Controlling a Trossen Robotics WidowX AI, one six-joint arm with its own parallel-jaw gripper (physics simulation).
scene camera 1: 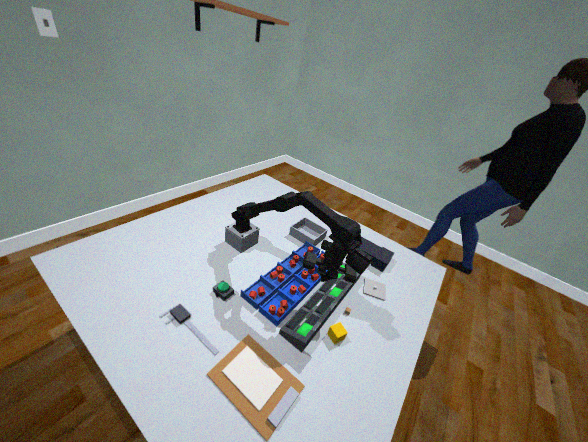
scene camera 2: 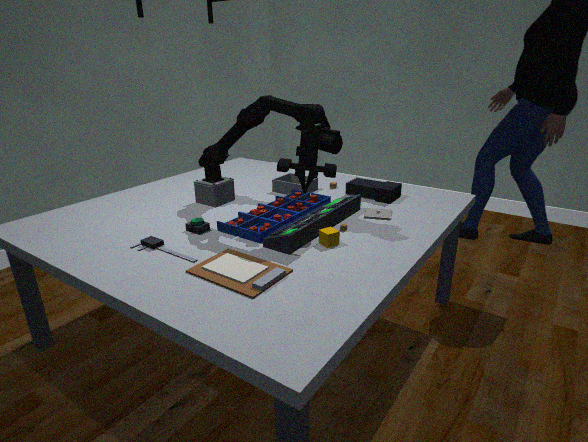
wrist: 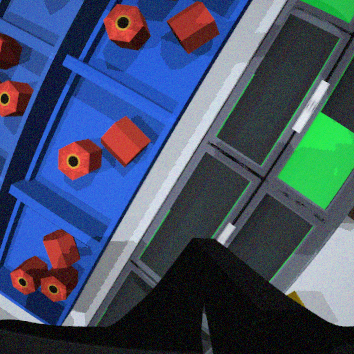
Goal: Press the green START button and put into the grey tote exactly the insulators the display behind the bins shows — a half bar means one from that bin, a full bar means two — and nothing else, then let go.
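My gripper (scene camera 1: 327, 276) (scene camera 2: 305, 190) (wrist: 201, 248) is shut and empty, pointing down above the bins and display. Blue bins (scene camera 2: 240, 232) (wrist: 120, 89) in two rows hold red insulators (scene camera 1: 272, 309) (scene camera 2: 253, 228) (wrist: 125, 140). The dark display (scene camera 1: 294, 337) (scene camera 2: 285, 244) (wrist: 280, 90) lies beside the bins with several green patches lit; one half-length green bar (wrist: 320, 160) shows right of centre in the wrist view, and the arm partly hides the far end in scene camera 1. The grey tote (scene camera 1: 302, 237) (scene camera 2: 282, 186) stands behind; no insulator shows in it. The green START button (scene camera 1: 223, 286) (scene camera 2: 197, 221) stands left of the bins.
A yellow cube (scene camera 1: 337, 332) (scene camera 2: 329, 236) and small wooden cube (scene camera 1: 347, 311) (scene camera 2: 343, 228) stand beside the display. A dark box (scene camera 1: 377, 254) (scene camera 2: 373, 190) and pale plate (scene camera 1: 374, 289) (scene camera 2: 378, 214) lie right. A caliper (scene camera 1: 180, 313) (scene camera 2: 152, 242) and clipboard (scene camera 1: 225, 372) (scene camera 2: 200, 271) lie nearer. A person stands beyond the table.
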